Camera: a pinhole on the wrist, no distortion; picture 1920 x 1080 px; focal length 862.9 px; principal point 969.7 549.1 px. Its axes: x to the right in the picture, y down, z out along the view. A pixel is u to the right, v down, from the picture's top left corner.
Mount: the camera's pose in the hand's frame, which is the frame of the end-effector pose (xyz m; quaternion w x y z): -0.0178 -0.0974 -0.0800 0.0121 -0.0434 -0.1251 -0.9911
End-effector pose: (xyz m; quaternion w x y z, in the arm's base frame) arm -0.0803 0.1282 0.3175 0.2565 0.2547 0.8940 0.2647
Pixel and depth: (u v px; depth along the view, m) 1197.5 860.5 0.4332
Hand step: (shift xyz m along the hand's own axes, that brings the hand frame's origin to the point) -0.0903 -0.1424 0.3868
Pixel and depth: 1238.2 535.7 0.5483
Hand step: -0.1425 0.0452 0.4622
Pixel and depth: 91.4 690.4 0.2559
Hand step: 0.2643 -0.0708 0.1541
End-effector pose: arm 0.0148 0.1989 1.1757 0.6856 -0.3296 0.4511 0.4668
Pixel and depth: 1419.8 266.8 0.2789
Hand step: -0.1427 0.0585 0.1795
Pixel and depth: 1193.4 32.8 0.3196
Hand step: -0.0805 0.1663 0.1886
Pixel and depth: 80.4 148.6 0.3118
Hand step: 0.3231 0.1246 0.1565
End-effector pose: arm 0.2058 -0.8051 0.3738 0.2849 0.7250 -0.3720 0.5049
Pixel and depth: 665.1 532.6 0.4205
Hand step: 0.1647 0.0171 0.3105
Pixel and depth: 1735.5 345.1 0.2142
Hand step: -0.1911 0.0025 0.1311
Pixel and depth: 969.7 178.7 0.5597
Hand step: 0.0203 0.2746 0.4007
